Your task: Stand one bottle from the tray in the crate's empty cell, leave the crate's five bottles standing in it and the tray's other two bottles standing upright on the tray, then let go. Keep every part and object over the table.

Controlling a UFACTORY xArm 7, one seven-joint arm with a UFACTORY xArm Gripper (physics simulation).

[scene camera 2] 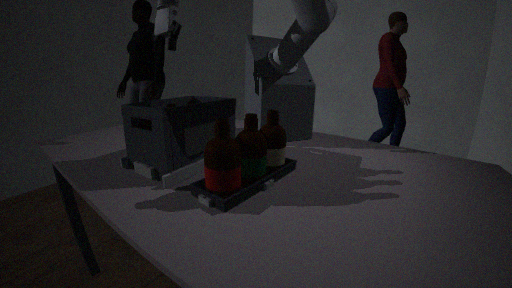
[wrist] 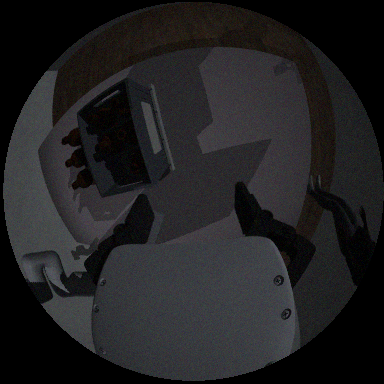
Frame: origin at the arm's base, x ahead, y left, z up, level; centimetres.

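Seen in the pictures: gripper, fingertip midpoint: (scene camera 2: pixel 164 52) (wrist: pixel 190 200); arm's base, origin of the base link: (scene camera 2: pixel 282 61).
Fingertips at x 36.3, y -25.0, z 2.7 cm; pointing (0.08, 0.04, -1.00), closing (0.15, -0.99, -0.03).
Offsets run from my fingertips to a thing's middle. "*": to the spot under its first point.
Three brown bottles stand upright on the dark tray @(* dx +13.3, dy +50.5, dz -32.1 cm) (scene camera 2: pixel 227 205): red-labelled @(dx +9.8, dy +45.1, dz -25.1 cm) (scene camera 2: pixel 223 160), green-labelled @(dx +1.2, dy +44.6, dz -25.1 cm) (scene camera 2: pixel 251 150) and cream-labelled @(dx -7.5, dy +43.7, dz -25.1 cm) (scene camera 2: pixel 274 142). In the wrist view three bottles @(* dx +9.7, dy +42.9, dz -21.3 cm) (wrist: pixel 72 137) @(* dx +1.2, dy +42.3, dz -21.4 cm) (wrist: pixel 76 159) @(* dx -7.1, dy +40.8, dz -22.2 cm) (wrist: pixel 84 179) show beyond the crate, their labels not readable. The grey crate @(dx +5.1, dy +21.2, dz -24.6 cm) (scene camera 2: pixel 142 150) (wrist: pixel 137 125) stands beside the tray. Dark bottle tops @(* dx +6.2, dy +17.3, dz -17.1 cm) (wrist: pixel 120 134) show inside it; its cells are too dark to tell apart or count. My gripper (scene camera 2: pixel 172 44) (wrist: pixel 190 200) is open and empty, high above the table and behind the crate in the scene view.
A large grey box (scene camera 2: pixel 290 112) with a slanted top stands behind the tray. My arm (scene camera 2: pixel 300 40) passes in front of it. A pale strip @(* dx +6.4, dy +10.8, dz -31.6 cm) (wrist: pixel 162 127) runs along one crate side. The table edge (scene camera 2: pixel 110 227) is at the left. Two people (scene camera 2: pixel 142 55) (scene camera 2: pixel 392 75) stand beyond the table.
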